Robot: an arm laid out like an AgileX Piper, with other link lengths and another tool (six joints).
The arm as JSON. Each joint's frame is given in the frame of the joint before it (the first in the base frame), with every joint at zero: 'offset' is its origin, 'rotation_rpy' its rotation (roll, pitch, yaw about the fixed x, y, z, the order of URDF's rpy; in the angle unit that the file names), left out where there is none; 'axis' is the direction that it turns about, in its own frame. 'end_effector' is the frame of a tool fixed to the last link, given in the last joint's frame.
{
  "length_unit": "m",
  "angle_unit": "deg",
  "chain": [
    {
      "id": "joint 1",
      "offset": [
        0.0,
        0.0,
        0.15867
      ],
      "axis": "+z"
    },
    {
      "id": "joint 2",
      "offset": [
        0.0,
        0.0,
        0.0
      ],
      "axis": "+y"
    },
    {
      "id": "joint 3",
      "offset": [
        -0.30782,
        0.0,
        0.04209
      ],
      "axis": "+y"
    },
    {
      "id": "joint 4",
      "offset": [
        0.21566,
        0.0,
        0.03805
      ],
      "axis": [
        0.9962,
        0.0,
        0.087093
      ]
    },
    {
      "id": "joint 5",
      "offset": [
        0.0,
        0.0,
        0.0
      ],
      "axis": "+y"
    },
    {
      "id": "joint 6",
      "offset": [
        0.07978,
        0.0,
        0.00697
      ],
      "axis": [
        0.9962,
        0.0,
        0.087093
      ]
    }
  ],
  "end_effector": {
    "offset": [
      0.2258,
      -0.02,
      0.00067
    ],
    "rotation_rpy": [
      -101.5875,
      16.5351,
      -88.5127
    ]
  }
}
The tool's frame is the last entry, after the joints.
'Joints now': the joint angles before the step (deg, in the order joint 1, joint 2, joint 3, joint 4, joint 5, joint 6). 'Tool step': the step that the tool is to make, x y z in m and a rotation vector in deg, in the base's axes. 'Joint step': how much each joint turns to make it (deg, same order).
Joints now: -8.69 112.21 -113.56 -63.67 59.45 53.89
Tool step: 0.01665 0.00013 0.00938 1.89 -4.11 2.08
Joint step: -1.19 0.67 -3.78 3.46 -2.85 -0.94
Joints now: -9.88 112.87 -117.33 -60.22 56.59 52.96
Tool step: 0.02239 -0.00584 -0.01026 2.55 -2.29 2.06
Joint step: -2.08 2.72 -3.70 4.47 -3.44 -1.50
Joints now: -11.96 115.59 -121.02 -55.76 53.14 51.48
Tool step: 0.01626 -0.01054 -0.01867 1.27 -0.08 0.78
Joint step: -1.74 3.38 -2.60 2.33 -2.18 -1.07
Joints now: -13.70 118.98 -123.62 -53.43 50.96 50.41
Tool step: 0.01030 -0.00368 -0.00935 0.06 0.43 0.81
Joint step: -0.54 2.01 -1.65 0.88 -1.03 -1.11
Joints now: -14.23 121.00 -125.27 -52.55 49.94 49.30
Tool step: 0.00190 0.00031 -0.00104 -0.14 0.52 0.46
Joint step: -0.04 0.33 -0.55 0.55 0.00 -1.13
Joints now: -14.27 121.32 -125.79 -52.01 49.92 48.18
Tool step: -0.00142 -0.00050 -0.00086 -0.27 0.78 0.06
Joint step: -0.01 0.01 0.00 0.09 0.31 -0.82
